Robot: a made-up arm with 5 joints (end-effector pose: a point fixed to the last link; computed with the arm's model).
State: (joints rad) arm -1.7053 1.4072 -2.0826 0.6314 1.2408
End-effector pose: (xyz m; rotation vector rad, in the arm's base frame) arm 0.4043 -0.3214 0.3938 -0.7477 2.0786 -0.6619
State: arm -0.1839 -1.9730 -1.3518 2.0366 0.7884
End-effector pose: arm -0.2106 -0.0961 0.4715 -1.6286 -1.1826 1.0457
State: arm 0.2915 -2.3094 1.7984 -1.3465 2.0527
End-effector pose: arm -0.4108 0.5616 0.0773 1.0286 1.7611 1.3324
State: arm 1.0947 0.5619 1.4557 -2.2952 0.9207
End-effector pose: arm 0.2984 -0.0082 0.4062 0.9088 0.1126 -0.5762
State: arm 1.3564 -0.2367 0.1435 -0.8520 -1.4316
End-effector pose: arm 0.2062 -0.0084 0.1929 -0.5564 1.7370 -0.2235
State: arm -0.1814 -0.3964 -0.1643 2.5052 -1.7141
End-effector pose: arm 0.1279 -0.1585 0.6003 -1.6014 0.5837 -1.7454
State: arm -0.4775 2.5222 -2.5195 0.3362 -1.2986
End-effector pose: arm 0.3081 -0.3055 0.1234 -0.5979 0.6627 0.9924
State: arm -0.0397 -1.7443 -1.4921 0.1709 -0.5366
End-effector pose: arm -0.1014 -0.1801 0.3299 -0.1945 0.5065 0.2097
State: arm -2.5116 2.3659 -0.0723 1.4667 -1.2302
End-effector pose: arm -0.4765 -0.4024 0.0741 0.2168 -2.3751 -1.1175
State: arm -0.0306 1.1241 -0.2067 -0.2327 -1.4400
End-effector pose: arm -0.2980 -0.1289 0.1747 1.1065 1.0715 -0.9025
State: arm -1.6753 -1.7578 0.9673 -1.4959 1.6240
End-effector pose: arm 0.1183 -0.1332 0.6711 -2.5622 0.1752 -1.5700
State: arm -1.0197 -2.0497 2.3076 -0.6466 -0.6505
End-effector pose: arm -0.6481 0.1417 0.5321 1.7341 0.7034 -1.6578
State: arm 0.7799 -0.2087 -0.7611 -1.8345 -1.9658
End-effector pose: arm 0.0043 0.2497 0.1298 0.7355 1.2253 0.8159
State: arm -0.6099 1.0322 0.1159 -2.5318 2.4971
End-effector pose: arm -0.1522 -0.0816 0.4124 -0.1137 0.2982 2.4185
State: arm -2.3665 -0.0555 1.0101 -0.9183 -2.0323
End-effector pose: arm 0.3161 -0.0078 0.2223 0.3506 -0.6240 2.5295
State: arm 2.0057 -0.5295 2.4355 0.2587 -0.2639
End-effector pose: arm 0.1589 -0.1412 -0.6192 0.4933 -2.3016 -1.8838
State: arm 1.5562 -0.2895 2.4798 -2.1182 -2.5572
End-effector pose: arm 0.2695 0.2262 -0.1207 -0.5517 -0.9317 0.0533
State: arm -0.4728 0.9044 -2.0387 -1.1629 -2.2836
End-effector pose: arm 0.2229 0.1812 0.2661 2.3012 -0.2046 -0.8451
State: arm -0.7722 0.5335 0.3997 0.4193 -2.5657
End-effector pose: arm -0.0463 -0.3517 -0.1035 0.2809 2.6028 0.4160
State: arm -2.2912 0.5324 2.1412 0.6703 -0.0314
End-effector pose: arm 0.6292 -0.2550 0.0446 1.2185 -1.7250 0.1766
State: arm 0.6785 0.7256 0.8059 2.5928 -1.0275
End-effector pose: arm 0.1924 0.0352 0.6402 2.6951 0.1850 1.4395
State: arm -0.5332 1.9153 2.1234 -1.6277 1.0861
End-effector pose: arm -0.1302 -0.4941 -0.0235 1.9895 -0.4887 -0.9422
